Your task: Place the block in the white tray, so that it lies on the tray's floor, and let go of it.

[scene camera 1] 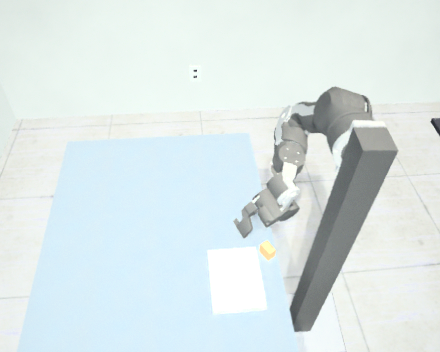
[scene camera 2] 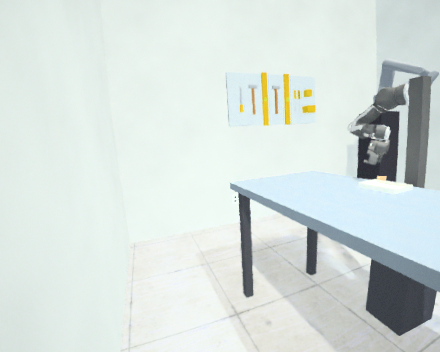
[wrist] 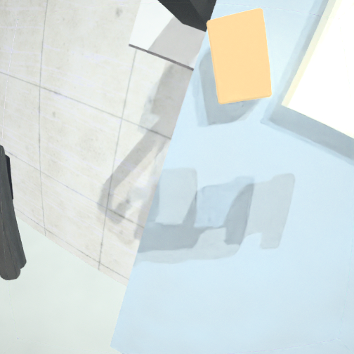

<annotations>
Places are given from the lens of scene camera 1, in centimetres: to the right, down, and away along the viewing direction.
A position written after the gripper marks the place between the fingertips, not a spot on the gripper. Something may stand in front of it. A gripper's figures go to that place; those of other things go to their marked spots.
gripper [scene camera 1: 263, 218]: 11, 11, 102
white tray [scene camera 1: 236, 284]: 4, 28, 99
dark grey post [scene camera 1: 370, 151]: 24, -4, 63
The marked spots on the dark grey post and the white tray are 52 cm apart.
</annotations>
